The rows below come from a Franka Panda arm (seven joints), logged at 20 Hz.
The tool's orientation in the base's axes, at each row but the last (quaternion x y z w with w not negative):
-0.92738 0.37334 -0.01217 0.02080
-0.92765 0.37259 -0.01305 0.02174
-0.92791 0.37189 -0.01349 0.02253
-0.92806 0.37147 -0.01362 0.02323
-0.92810 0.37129 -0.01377 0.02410
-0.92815 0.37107 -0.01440 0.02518
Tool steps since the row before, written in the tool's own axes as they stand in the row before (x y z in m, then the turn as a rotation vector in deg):
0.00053 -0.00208 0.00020 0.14 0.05 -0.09
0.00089 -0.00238 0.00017 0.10 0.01 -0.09
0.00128 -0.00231 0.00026 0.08 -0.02 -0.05
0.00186 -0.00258 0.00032 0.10 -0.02 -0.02
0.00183 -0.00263 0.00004 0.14 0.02 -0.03
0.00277 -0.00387 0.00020 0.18 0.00 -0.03
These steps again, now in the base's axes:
0.00183 0.00114 -0.00010 0.06 -0.14 0.09
0.00229 0.00111 -0.00004 0.06 -0.08 0.09
0.00253 0.00079 -0.00013 0.07 -0.04 0.05
0.00314 0.00059 -0.00017 0.09 -0.06 0.02
0.00314 0.00064 0.00012 0.09 -0.11 0.03
0.00468 0.00090 0.00004 0.13 -0.13 0.03

